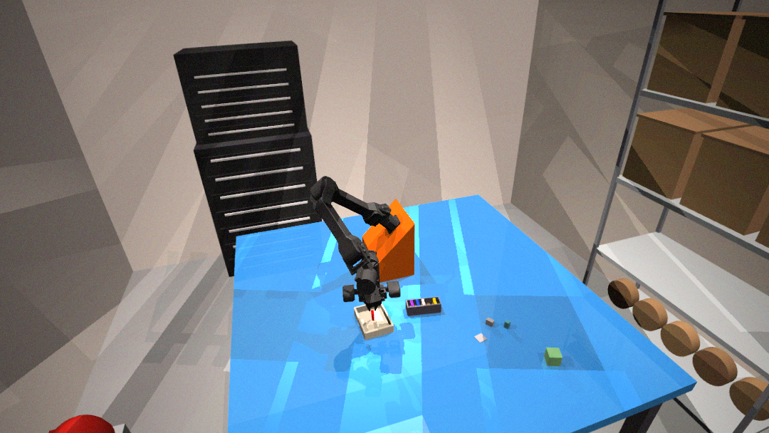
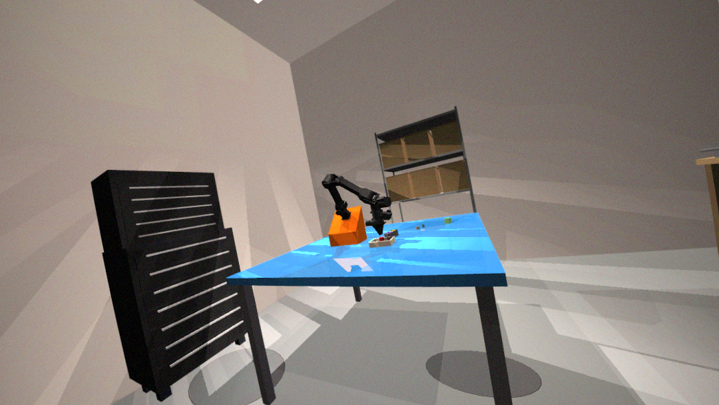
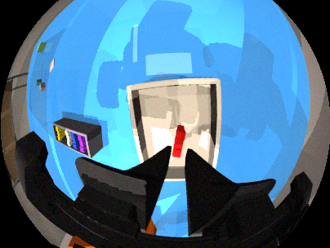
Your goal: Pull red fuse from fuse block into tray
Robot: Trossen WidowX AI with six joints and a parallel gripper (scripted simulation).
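The red fuse is 30 mm below my gripper tip. Round my gripper tip: tan tray 50 mm below; grey tile 170 mm ahead, 320 mm to the left, 60 mm below; green cube 320 mm ahead, 480 mm to the left, 40 mm below.
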